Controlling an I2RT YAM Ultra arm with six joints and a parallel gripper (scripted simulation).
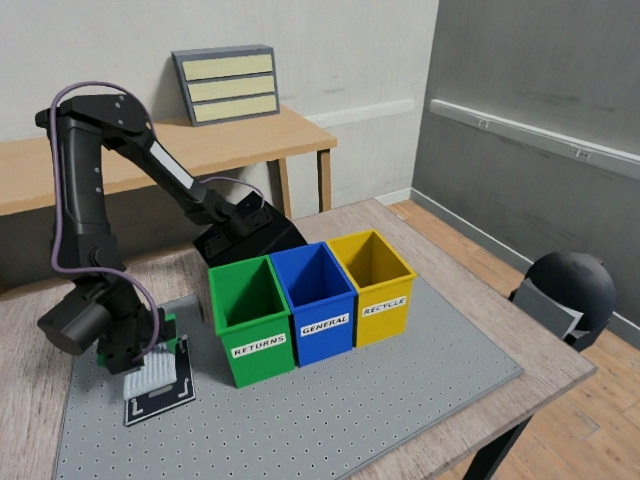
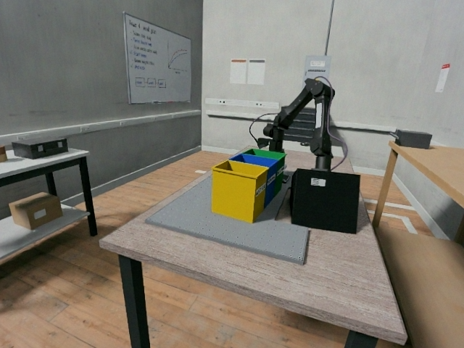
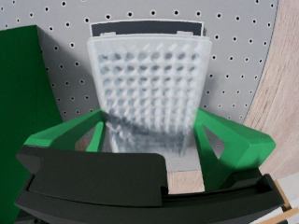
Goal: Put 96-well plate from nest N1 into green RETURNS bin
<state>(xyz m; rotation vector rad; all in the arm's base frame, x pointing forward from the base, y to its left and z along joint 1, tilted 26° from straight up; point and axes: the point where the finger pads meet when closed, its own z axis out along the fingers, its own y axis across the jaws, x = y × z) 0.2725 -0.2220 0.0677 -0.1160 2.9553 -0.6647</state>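
My gripper is now 6 cm above the black plate nest N1. From my hand the other things lie so: green returns bin 21 cm to the left, 2 cm above; blue general bin 34 cm to the left, 2 cm above; 96-well plate 1 cm ahead.
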